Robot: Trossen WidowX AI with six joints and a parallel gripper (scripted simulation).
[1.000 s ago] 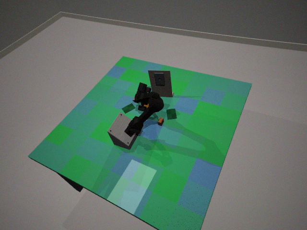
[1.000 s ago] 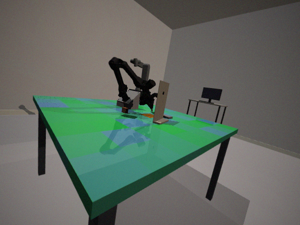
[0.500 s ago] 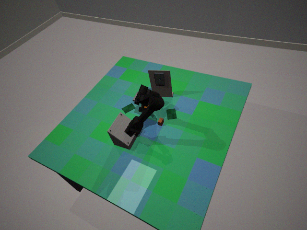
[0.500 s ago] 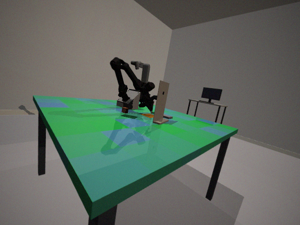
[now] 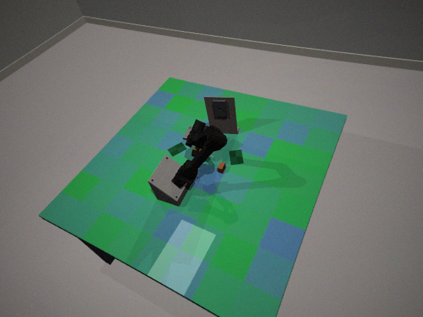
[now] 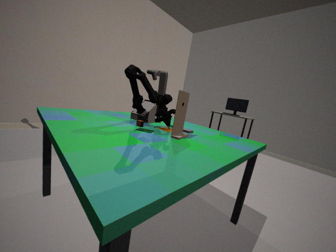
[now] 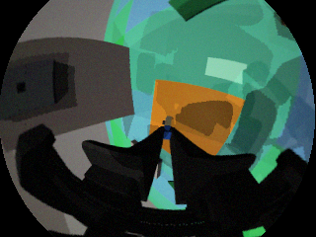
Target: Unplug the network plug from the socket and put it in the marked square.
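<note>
Now: the orange marked square 10 mm behind my gripper tip and 20 mm below it. Round my gripper tip: grey block (50 mm ahead, 140 mm to the left, 20 mm below); upright panel (140 mm ahead, 50 mm to the right, 100 mm above).
</note>
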